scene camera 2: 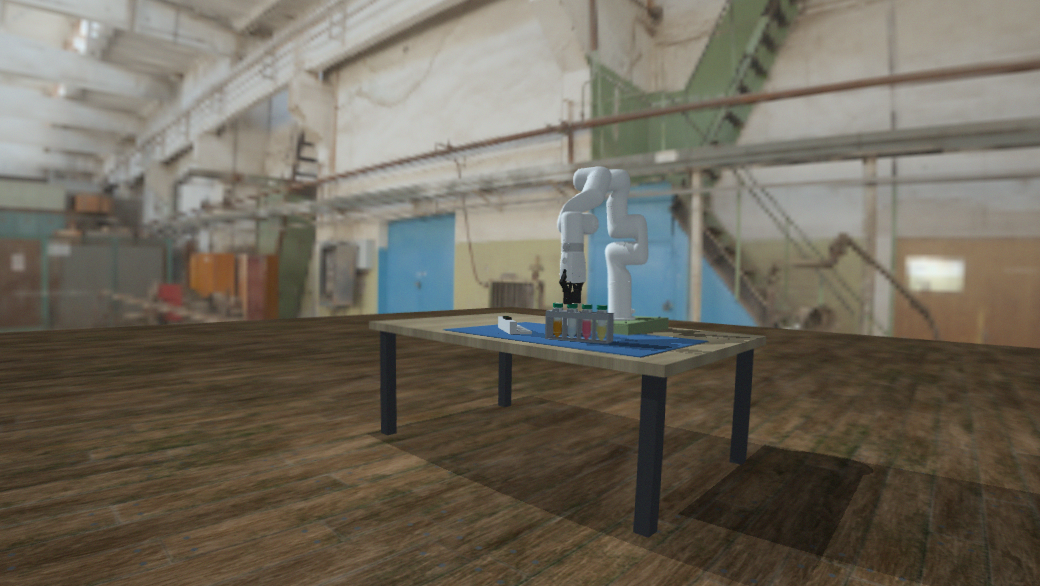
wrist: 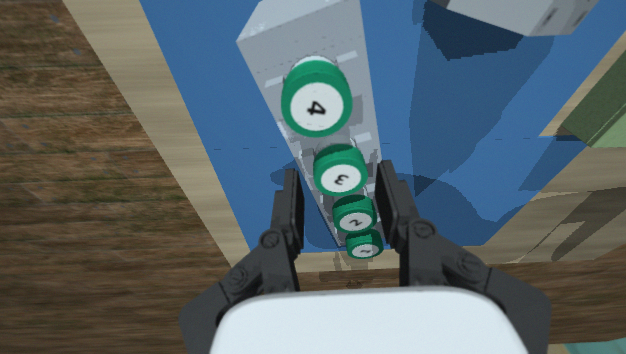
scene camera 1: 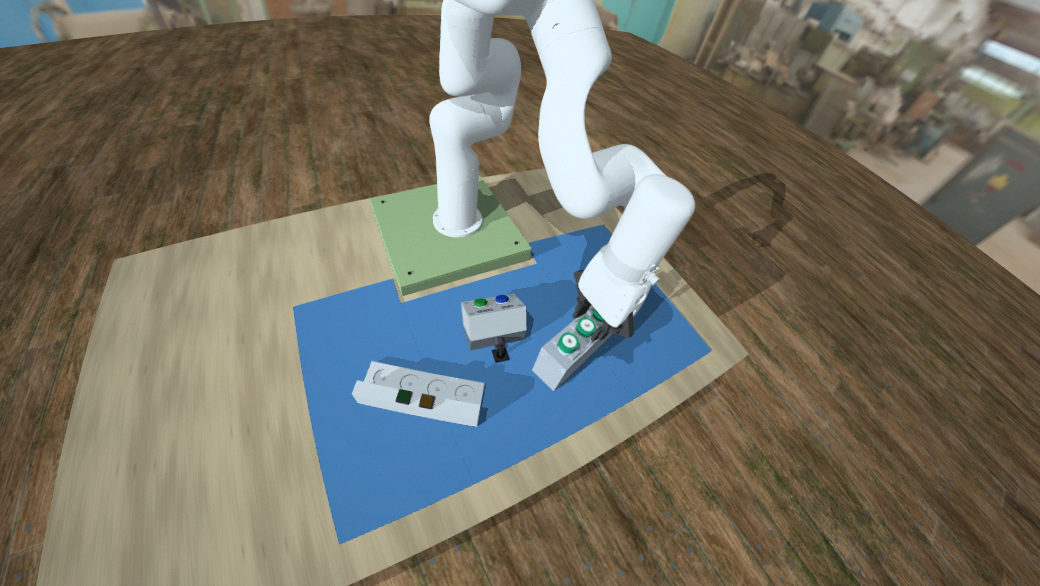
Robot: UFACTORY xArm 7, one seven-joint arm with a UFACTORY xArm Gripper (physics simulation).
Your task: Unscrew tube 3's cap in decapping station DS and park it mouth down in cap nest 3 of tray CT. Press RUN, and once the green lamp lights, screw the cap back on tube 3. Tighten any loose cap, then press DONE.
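Seen in the pictures: gripper, fingertip midpoint: [scene camera 2: 572, 303] [wrist: 337, 180] [scene camera 1: 588, 325]; arm's base, origin of the base link: [scene camera 2: 619, 319] [scene camera 1: 457, 220].
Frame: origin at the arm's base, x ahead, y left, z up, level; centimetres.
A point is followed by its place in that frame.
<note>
A grey rack [scene camera 1: 556, 367] {z 4.0, x 46.8, y 0.0 cm} [scene camera 2: 609, 329] {z 0.6, x 41.2, y 21.3 cm} [wrist: 270, 56] {z 5.6, x 47.0, y 1.2 cm} holds several upright tubes with green caps. Cap 3 [scene camera 1: 586, 326] {z 8.3, x 43.5, y 7.4 cm} [scene camera 2: 572, 306] {z 7.5, x 44.7, y 8.8 cm} [wrist: 340, 172] {z 8.3, x 43.4, y 7.1 cm} is on its tube, between cap 4 [scene camera 1: 569, 342] {z 8.3, x 45.1, y 2.6 cm} [wrist: 317, 102] {z 8.3, x 44.8, y 2.4 cm} and cap 2 [wrist: 354, 216] {z 8.3, x 42.1, y 11.9 cm}. Cap 1 [wrist: 364, 245] {z 8.3, x 40.7, y 16.6 cm} is at the far end. My gripper [scene camera 1: 604, 323] {z 8.3, x 43.6, y 7.7 cm} [scene camera 2: 572, 299] {z 8.3, x 43.6, y 7.7 cm} [wrist: 337, 180] {z 8.3, x 43.6, y 7.7 cm} is partly open and empty, its fingers apart on either side of cap 3 in the wrist view; their exact height is unclear. The white tray [scene camera 1: 462, 412] {z 0.6, x 46.4, y -17.8 cm} [scene camera 2: 507, 326] {z -1.5, x 46.3, y -19.2 cm} has empty round nests and dark green and amber squares, both unlit.
A grey box [scene camera 1: 493, 322] {z 2.7, x 33.1, y -5.8 cm} [wrist: 522, 15] {z 3.8, x 33.5, y 0.3 cm} carries a green button [scene camera 1: 480, 302] {z 3.4, x 28.3, y -6.4 cm} and a blue button [scene camera 1: 502, 298] {z 3.3, x 29.0, y -1.8 cm}; its lettering is too small to read. A small black stand [scene camera 1: 499, 353] {z -2.8, x 37.3, y -5.9 cm} is beside it. The green base plate [scene camera 1: 422, 247] {z -0.4, x 5.9, y -11.3 cm} lies behind the blue mat [scene camera 1: 393, 465] {z -3.8, x 49.0, y -31.5 cm}.
</note>
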